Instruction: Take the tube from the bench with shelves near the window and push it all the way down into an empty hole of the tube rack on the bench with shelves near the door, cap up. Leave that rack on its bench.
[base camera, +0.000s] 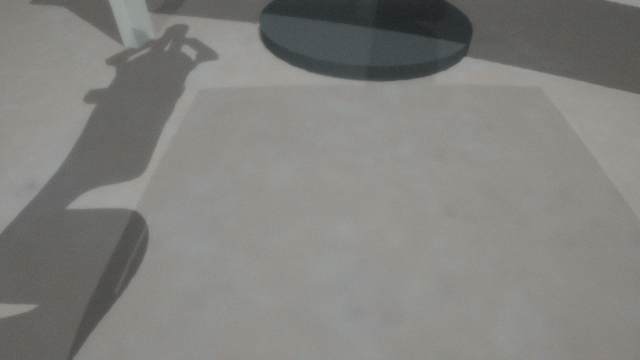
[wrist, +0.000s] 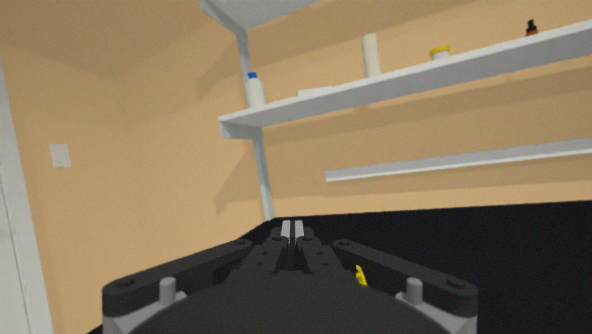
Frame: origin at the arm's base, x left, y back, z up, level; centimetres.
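Seen in the pictures: gripper, fingertip midpoint: (wrist: 292, 234).
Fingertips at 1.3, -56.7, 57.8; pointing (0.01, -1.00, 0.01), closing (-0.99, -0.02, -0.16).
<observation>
Offsets run from my fingertips to a thing's middle, as dx, dy, dz. "pt": to the spot under its first point. Level surfaces: height alone.
My gripper (wrist: 292, 234) is shut and empty in the wrist view, its fingertips together over the black bench top @(dz -21.3) (wrist: 525, 260). A small yellow thing @(-2.4, -21.0, -17.5) (wrist: 361, 275) shows just right of the gripper's body, partly hidden behind it; what it is cannot be told. A wall shelf @(dz +22.5) (wrist: 400, 82) runs above the bench. No tube and no tube rack can be made out in either view.
The shelf bears a white bottle with a blue cap @(+11.8, -81.0, +33.3) (wrist: 256, 92), a pale cylinder @(-31.3, -65.1, +33.3) (wrist: 371, 56) and a yellow-lidded jar @(-47.0, -53.9, +27.4) (wrist: 440, 53). A wall rail (wrist: 450, 161) runs below. In the base view, a round dark base @(-13.0, -33.3, -96.0) (base camera: 320, 47) and a pale leg @(pt +35.5, -27.1, -92.3) (base camera: 132, 25) stand on the floor.
</observation>
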